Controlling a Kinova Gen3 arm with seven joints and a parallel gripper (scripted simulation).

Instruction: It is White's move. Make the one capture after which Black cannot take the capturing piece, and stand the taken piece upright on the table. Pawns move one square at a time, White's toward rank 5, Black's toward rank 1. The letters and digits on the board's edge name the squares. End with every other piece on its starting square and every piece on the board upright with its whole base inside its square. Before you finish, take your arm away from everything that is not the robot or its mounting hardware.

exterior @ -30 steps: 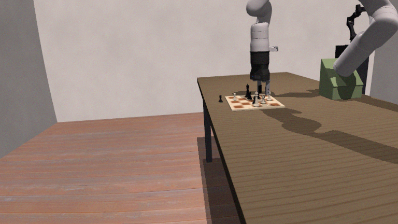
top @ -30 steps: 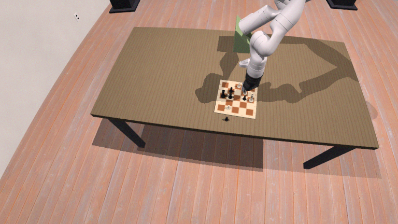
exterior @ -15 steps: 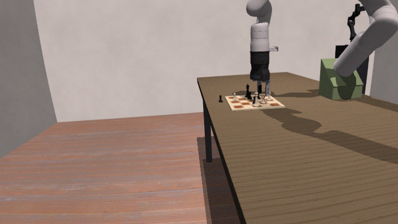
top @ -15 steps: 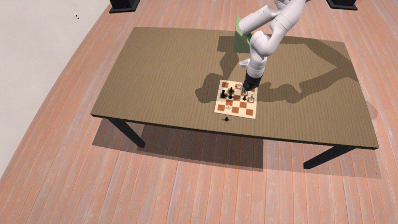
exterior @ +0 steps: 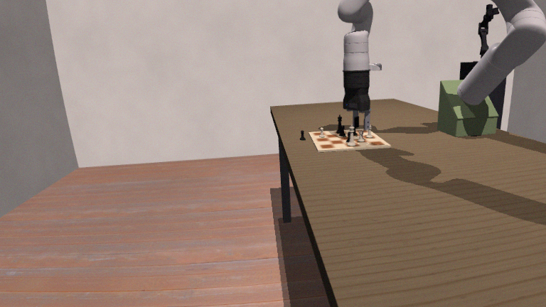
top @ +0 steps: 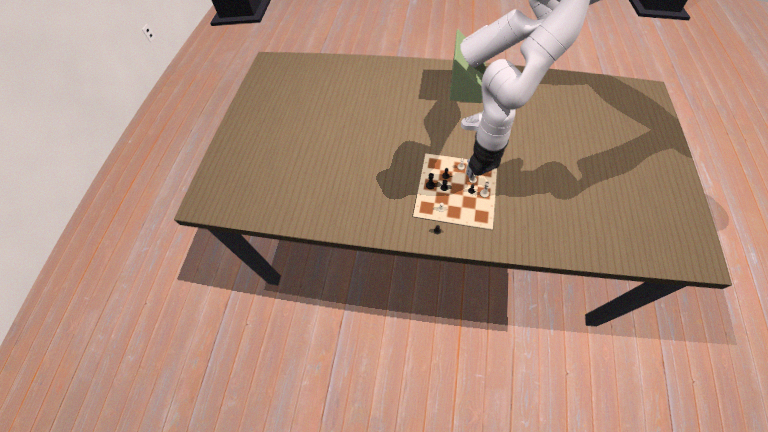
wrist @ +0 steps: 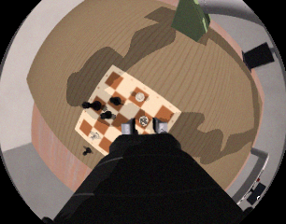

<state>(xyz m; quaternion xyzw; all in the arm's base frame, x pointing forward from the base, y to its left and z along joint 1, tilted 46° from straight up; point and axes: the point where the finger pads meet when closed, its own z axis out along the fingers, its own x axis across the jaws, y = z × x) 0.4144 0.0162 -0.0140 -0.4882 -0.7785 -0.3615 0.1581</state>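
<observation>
My gripper is now 50 mm short of the tall white piece, 30 mm to the right of it and 30 mm above it. Also, from my hand: chessboard (60 mm below, 50 mm to the right, 30 mm ahead); white pawn (100 mm ahead, 90 mm to the right, 40 mm below).
</observation>
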